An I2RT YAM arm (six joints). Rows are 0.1 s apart.
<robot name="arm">
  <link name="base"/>
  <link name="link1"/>
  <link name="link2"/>
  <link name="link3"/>
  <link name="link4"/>
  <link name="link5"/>
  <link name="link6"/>
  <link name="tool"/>
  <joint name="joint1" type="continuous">
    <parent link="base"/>
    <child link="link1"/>
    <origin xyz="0 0 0.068" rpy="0 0 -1.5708"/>
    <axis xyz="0 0 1"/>
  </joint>
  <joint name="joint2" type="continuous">
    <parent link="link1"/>
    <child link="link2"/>
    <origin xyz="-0.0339 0.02 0.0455" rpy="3.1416 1.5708 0"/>
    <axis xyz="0 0 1"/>
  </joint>
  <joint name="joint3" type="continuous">
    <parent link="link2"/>
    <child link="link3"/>
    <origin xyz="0 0.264 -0.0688" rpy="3.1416 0 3.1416"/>
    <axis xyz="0 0 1"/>
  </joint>
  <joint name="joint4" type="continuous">
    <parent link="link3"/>
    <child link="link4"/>
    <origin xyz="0.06 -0.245 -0.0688" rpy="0 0 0"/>
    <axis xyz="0 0 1"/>
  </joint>
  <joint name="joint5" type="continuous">
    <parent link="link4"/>
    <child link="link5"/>
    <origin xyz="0.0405 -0.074 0.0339" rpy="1.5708 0 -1.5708"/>
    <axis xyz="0 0 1"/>
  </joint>
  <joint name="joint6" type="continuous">
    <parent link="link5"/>
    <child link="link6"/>
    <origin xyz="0.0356 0 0.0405" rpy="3.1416 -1.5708 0"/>
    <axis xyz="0 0 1"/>
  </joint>
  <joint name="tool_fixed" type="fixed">
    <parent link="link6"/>
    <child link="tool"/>
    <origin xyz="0 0 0" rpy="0 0 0"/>
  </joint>
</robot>
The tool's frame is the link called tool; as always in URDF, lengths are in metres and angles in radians. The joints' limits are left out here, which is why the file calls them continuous.
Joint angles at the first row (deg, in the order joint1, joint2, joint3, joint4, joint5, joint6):
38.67 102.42 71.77 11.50 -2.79 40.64
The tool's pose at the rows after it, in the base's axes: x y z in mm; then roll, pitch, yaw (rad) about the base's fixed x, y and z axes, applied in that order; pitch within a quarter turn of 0, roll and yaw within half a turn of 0:
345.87 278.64 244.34 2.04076 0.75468 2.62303
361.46 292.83 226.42 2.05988 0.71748 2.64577
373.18 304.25 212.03 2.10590 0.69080 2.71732
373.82 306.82 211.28 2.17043 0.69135 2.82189
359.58 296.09 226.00 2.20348 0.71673 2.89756
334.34 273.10 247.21 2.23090 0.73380 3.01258
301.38 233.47 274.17 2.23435 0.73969 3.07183
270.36 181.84 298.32 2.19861 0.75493 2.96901
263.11 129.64 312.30 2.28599 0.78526 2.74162
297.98 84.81 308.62 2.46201 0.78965 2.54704
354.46 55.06 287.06 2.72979 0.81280 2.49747
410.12 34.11 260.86 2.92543 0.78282 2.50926
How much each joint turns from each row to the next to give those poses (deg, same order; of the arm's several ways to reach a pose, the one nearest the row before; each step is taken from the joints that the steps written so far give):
0.00 5.85 3.37 2.36 0.49 2.03
0.09 5.63 4.20 -0.06 -1.02 1.40
0.01 4.49 4.26 -2.28 -2.41 -0.39
-0.01 0.62 1.93 -4.12 -2.70 -2.86
-0.08 -4.65 -3.08 -2.44 -1.96 -3.27
-0.68 -8.22 -5.89 -3.54 -4.82 -4.33
-2.04 -11.84 -7.59 -4.98 -4.50 -2.96
-4.14 -13.23 -7.83 -3.52 0.05 0.71
-6.70 -7.64 -2.15 -6.51 10.45 1.22
-9.10 4.75 4.69 -5.13 10.38 0.50
-5.98 12.70 8.83 -3.06 11.13 -1.75
-3.76 13.80 11.68 -4.43 5.60 -0.72

